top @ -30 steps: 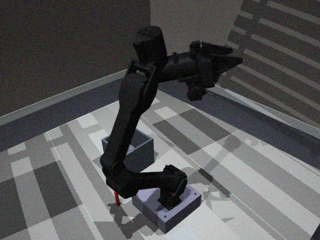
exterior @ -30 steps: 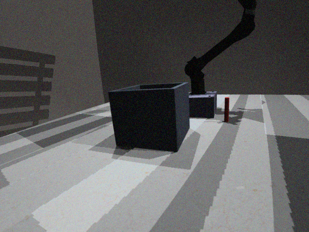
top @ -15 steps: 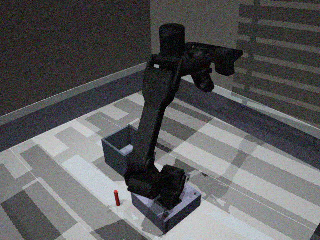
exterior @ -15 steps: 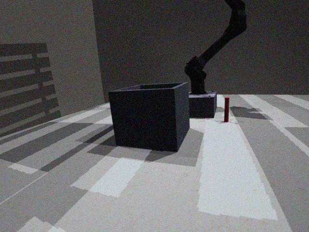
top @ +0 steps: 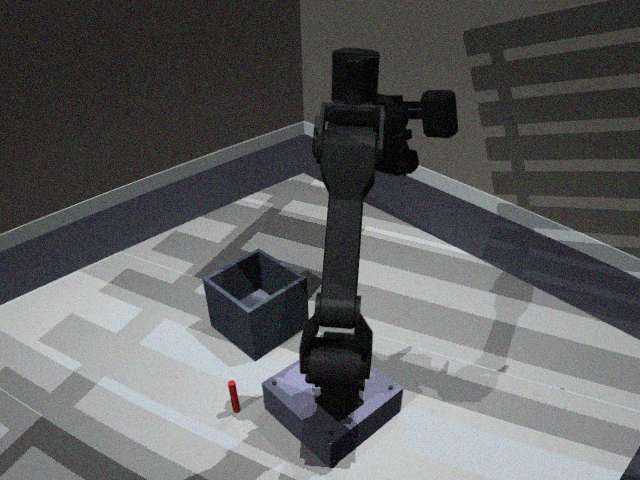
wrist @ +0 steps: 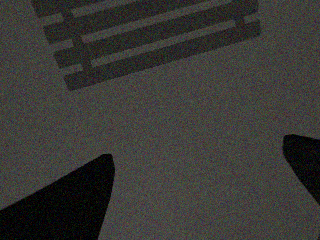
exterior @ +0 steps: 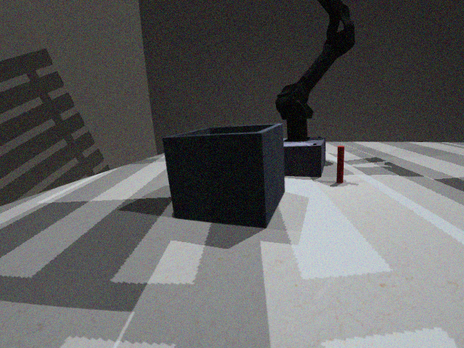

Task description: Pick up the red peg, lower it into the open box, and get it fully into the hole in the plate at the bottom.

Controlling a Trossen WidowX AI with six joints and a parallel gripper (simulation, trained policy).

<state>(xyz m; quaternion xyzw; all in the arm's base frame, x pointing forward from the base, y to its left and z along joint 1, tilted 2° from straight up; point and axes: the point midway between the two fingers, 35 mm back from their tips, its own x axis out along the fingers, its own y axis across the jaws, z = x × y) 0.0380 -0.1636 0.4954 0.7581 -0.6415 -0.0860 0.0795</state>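
Right now my gripper tip is 52 cm above the red peg, 33 cm to the right of it and 13 cm short of it. The rest, counted from my gripper tip: plate 52 cm below, 29 cm ahead, 15 cm to the left.
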